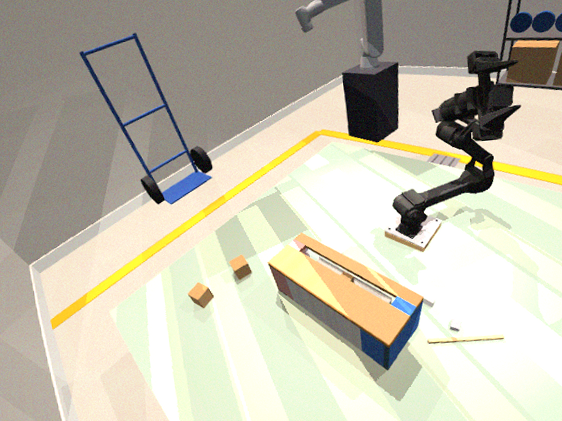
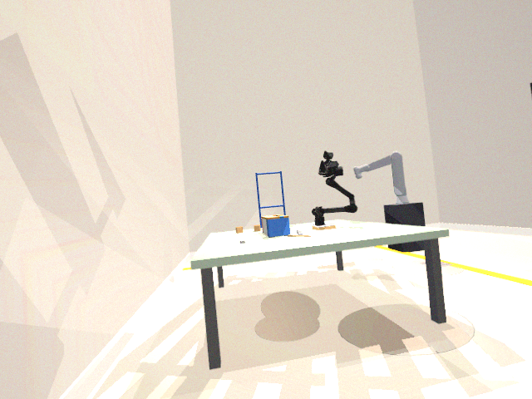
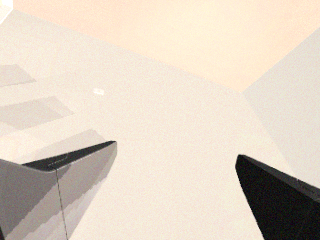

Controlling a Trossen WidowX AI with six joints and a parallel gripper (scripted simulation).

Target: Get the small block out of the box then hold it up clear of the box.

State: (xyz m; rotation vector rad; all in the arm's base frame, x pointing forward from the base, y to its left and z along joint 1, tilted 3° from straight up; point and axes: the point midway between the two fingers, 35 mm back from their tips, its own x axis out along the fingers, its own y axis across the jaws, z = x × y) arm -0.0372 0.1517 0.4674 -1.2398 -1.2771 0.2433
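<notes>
Now: gripper tip 45 cm above the box, 32 cm short of it and 20 cm to the left of it. Round my gripper tip: thin wooden stick (50 cm below, 24 cm ahead, 9 cm to the left).
</notes>
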